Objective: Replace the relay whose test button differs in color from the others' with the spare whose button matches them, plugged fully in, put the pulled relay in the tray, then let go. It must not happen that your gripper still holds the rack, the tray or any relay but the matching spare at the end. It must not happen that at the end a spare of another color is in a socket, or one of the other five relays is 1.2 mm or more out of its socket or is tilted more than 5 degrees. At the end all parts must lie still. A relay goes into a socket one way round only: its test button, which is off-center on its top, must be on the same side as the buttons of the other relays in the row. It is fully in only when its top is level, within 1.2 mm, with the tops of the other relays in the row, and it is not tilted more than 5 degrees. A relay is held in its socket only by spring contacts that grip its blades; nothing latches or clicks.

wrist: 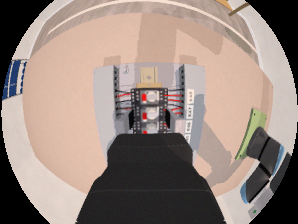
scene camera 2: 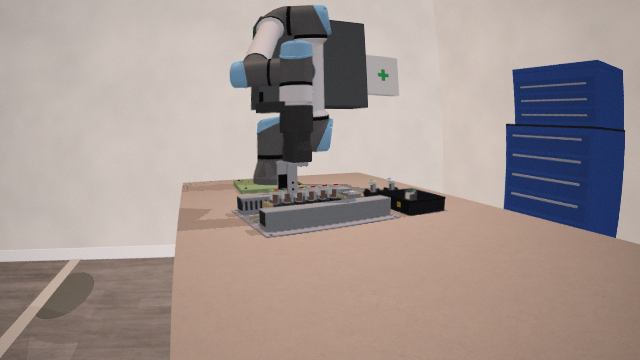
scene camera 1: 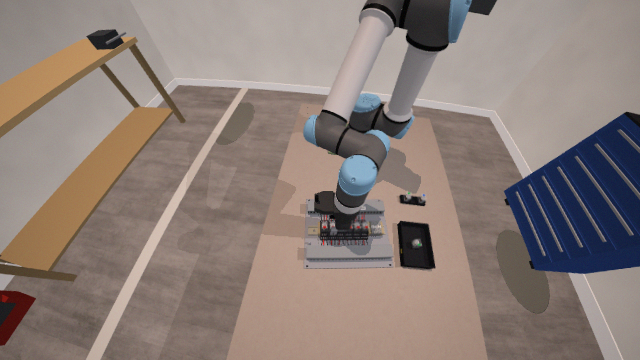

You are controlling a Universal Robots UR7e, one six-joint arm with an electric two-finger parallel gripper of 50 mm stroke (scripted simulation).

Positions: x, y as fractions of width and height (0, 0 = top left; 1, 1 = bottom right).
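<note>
There is a black tray (scene camera 1: 0.66, 0.71) that I can see. Scene camera 2 gives me the tray (scene camera 2: 0.67, 0.56) as well, together with my gripper (scene camera 2: 0.45, 0.53). In the wrist view I find my gripper (wrist: 0.50, 0.52) again and a grey panel (wrist: 0.57, 0.33), but the wrist view does not show the black tray, which is hidden by my gripper.
</note>
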